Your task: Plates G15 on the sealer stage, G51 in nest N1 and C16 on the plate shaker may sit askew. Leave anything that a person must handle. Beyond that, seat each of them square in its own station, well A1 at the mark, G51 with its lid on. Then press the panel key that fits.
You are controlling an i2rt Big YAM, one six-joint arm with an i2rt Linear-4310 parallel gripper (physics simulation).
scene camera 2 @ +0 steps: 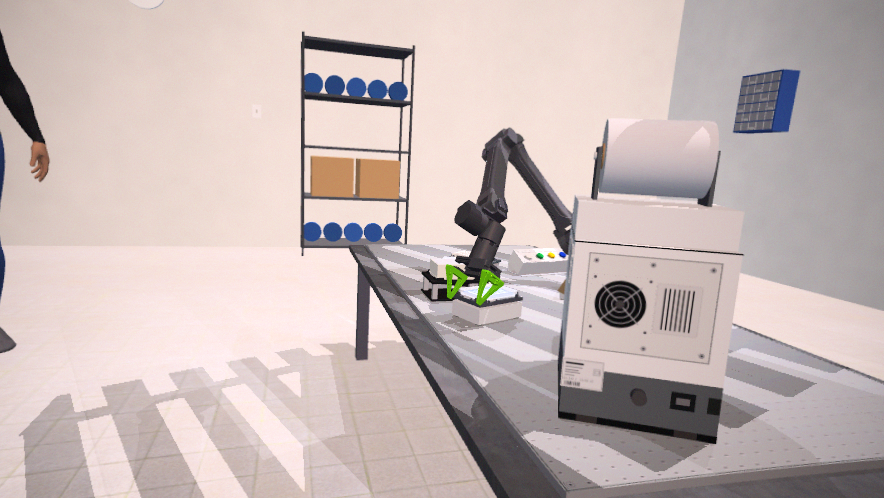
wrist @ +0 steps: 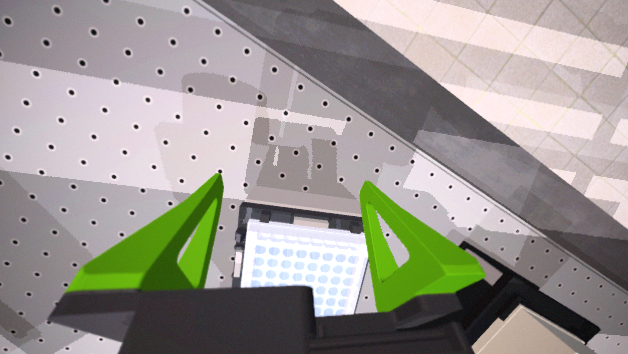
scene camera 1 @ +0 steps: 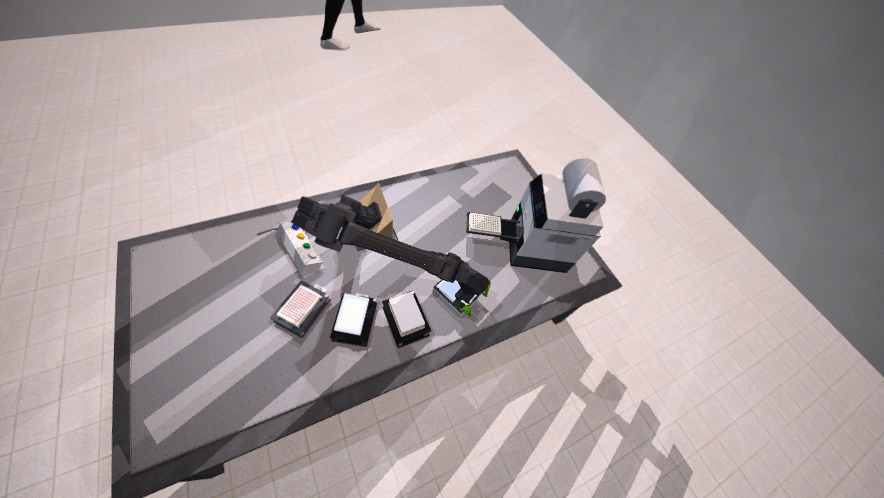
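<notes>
My gripper is open and empty, pointing down over the plate shaker, its fingers spread to either side of the pale blue plate C16. C16 lies on the shaker's dark top, nearly parallel to its edges; the gripper body hides its near part in the wrist view. The beige plate G15 lies on the sealer stage. A red-dotted plate, a bright white plate and a taller grey-white one sit in black nests. I cannot read which is G51 or N1. The key panel has coloured keys.
The sealer stands at the table's right end with a large roll on top. A cardboard-coloured piece stands behind the arm. A person stands away from the table.
</notes>
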